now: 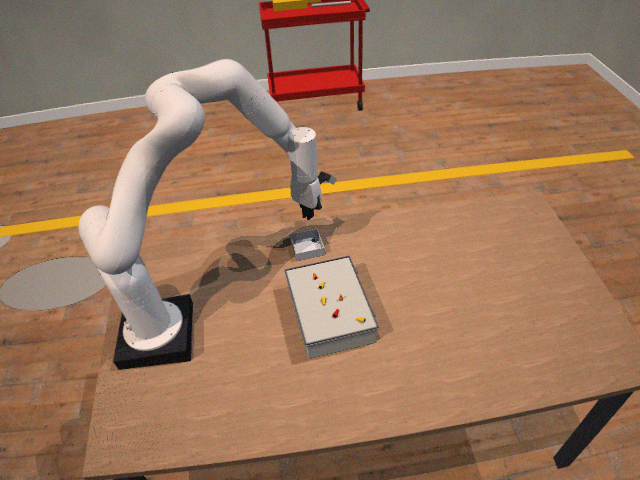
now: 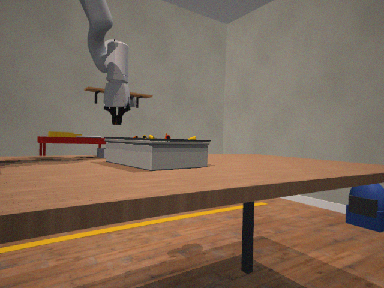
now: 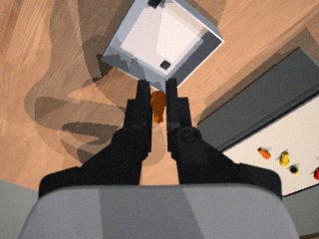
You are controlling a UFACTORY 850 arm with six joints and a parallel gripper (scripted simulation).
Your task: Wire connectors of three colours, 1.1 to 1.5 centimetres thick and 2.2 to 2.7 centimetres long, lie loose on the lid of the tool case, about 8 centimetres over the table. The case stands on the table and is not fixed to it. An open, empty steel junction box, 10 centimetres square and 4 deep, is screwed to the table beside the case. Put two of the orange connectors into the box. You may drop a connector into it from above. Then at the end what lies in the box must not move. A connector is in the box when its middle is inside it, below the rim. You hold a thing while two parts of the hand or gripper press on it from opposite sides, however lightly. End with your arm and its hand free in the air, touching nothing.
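The grey tool case is 32 cm to the right of my hand, 10 cm below it and 1 cm behind it. Round my hand: red connector 39 cm to the right, 7 cm below, 1 cm behind.
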